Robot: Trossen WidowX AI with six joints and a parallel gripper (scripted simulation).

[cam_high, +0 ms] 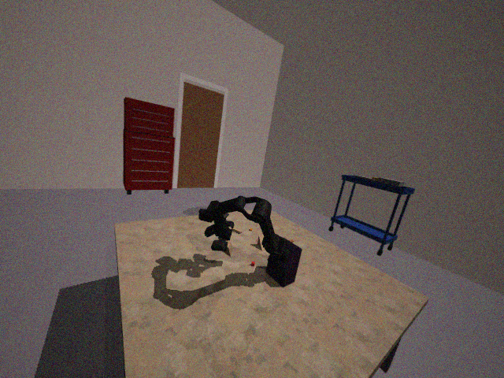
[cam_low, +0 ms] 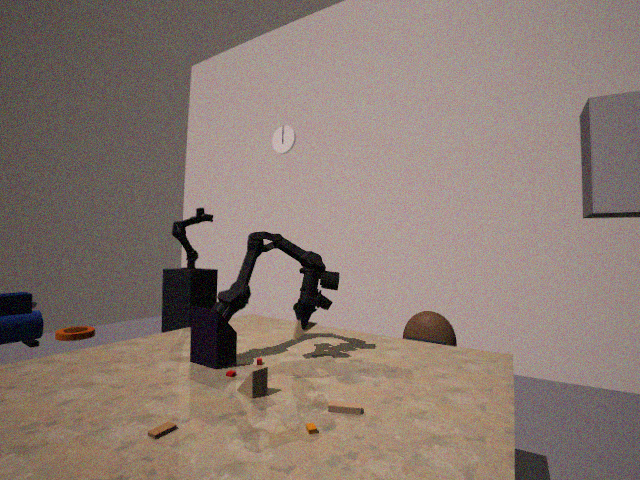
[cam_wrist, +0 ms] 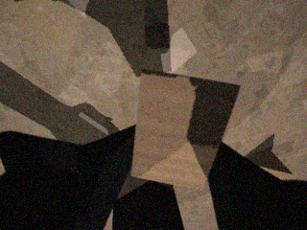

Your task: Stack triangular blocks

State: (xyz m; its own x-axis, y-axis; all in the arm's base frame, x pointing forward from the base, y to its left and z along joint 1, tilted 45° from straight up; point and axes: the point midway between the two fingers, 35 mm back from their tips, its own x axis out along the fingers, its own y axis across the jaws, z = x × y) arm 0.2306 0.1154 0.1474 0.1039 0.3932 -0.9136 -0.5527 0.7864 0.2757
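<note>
My gripper tip is 110 mm past the small red piece, 250 mm to the left of it and 90 mm above it. From my gripper tip the other things lie so: small orange piece (220 mm ahead, 410 mm to the right, 90 mm below); brown bar (40 mm behind, 550 mm to the right, 90 mm below); tan bar (260 mm ahead, 300 mm to the right, 90 mm below).
</note>
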